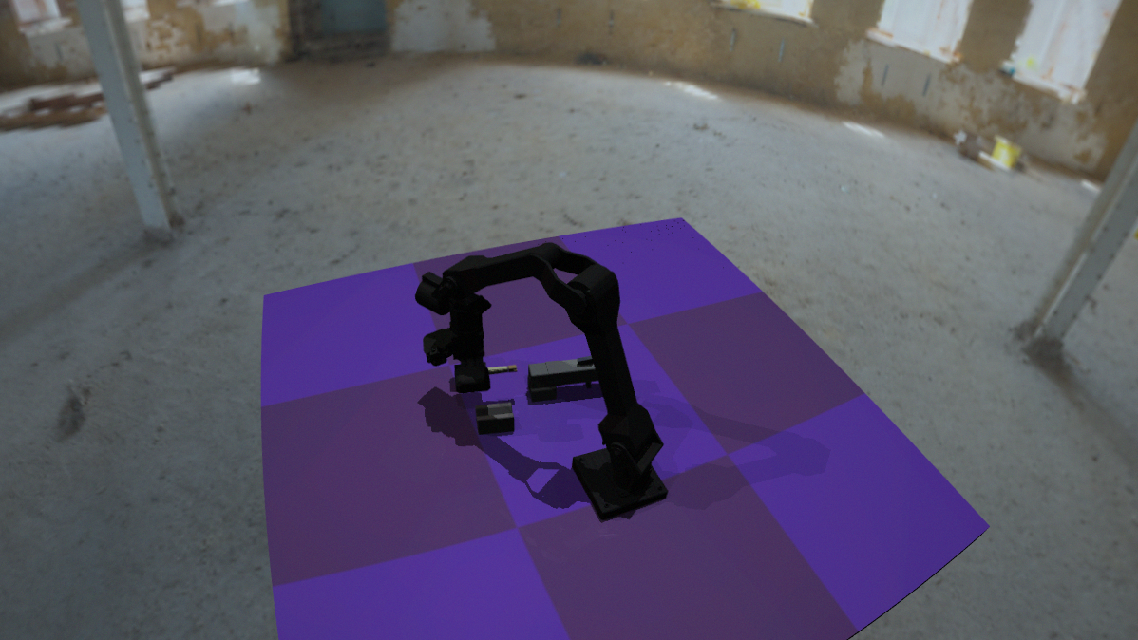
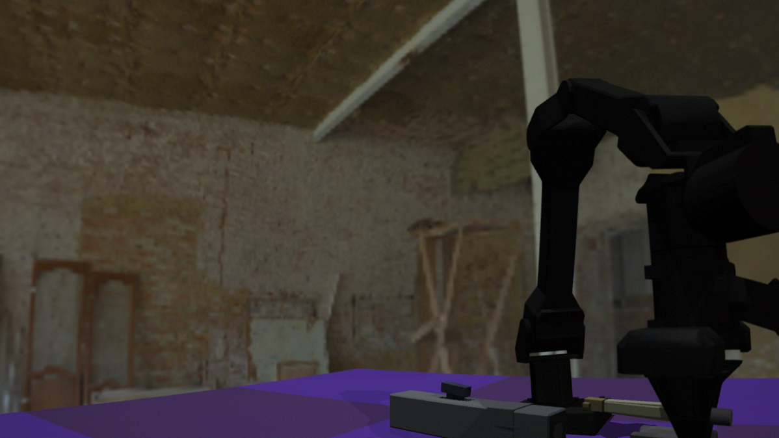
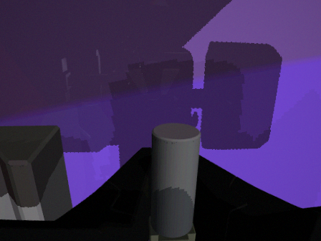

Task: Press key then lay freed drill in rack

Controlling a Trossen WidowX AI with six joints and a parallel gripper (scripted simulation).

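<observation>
Right now the drill is 1 cm behind my gripper tip, 4 cm to the right of it and 3 cm above it. Round my gripper tip: grey housing block: 5 cm behind, 20 cm to the right; then rack: 8 cm behind, 2 cm to the right, 2 cm below; then dark key: 6 cm behind, 22 cm to the right, 1 cm above.
</observation>
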